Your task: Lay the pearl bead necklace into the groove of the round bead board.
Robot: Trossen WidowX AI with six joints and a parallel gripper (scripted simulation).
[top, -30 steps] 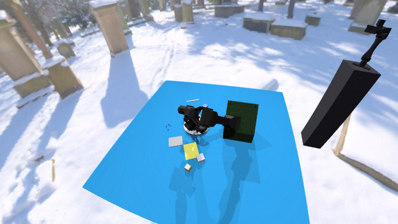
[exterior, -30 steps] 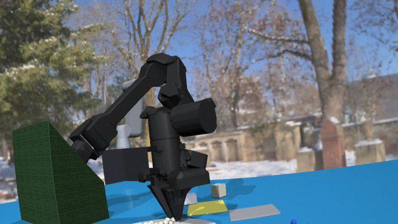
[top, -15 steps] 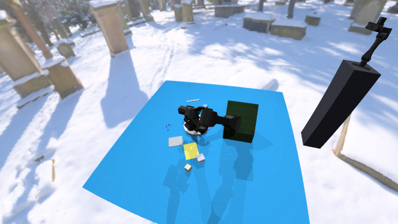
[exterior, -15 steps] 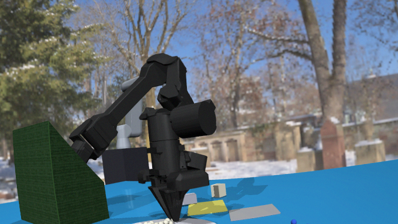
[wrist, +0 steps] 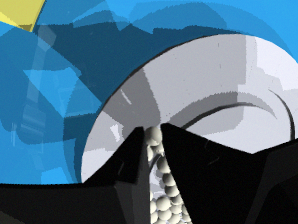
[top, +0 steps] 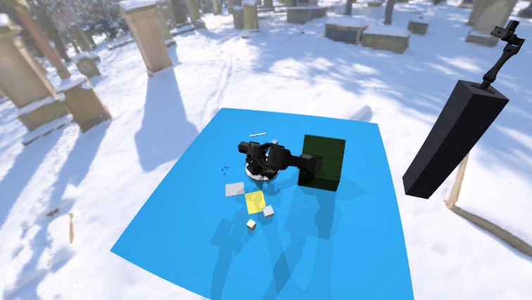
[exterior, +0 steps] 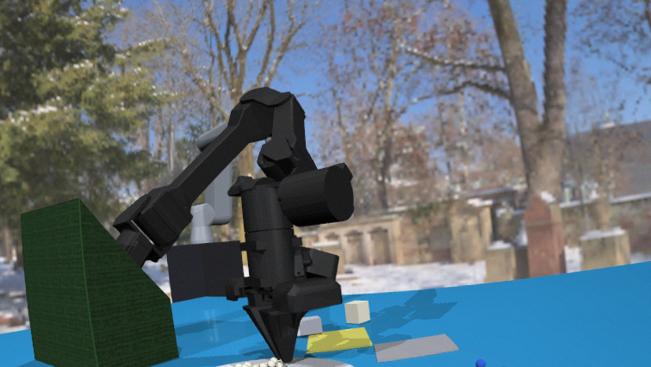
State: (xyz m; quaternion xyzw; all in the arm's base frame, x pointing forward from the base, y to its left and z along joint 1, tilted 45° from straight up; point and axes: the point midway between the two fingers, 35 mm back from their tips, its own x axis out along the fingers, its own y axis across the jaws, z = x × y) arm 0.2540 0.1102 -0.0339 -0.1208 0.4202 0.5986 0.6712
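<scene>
Right now the round white bead board is 7 cm to the right of my gripper tip, 2 cm ahead of it and 1 cm below it. The rest, counted from my gripper tip: yellow tile (16 cm to the left, 2 cm behind, 1 cm below); red object (18 cm to the right, 13 cm ahead, 1 cm below); grey tile (12 cm to the left, 11 cm ahead, 1 cm below).
</scene>
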